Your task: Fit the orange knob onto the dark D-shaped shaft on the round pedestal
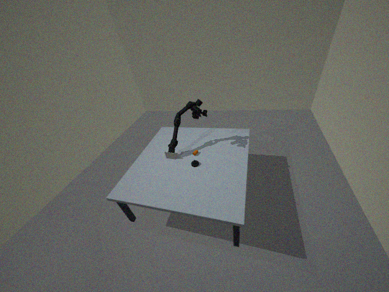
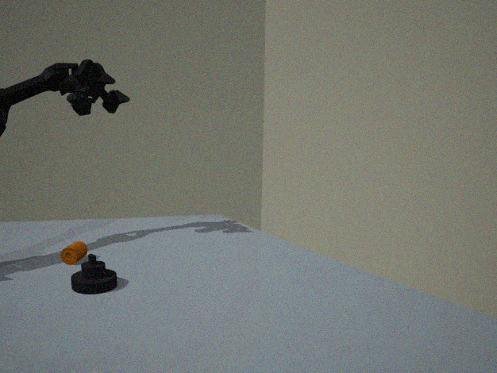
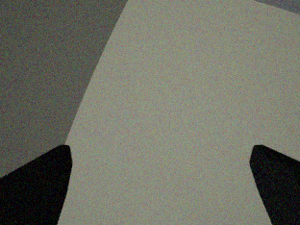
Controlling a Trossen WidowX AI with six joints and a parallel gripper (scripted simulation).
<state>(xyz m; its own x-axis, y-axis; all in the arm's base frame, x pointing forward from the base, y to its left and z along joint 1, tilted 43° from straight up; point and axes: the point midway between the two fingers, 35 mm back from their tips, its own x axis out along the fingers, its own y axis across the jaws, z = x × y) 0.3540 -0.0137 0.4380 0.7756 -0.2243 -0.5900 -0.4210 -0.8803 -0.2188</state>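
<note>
Now: gripper tip 40 cm above the orange knob, 15 cm to the left of it and 10 cm past it. The rest, counted from my gripper tip: dark round pedestal: 39 cm below, 31 cm to the right, 4 cm behind.
</note>
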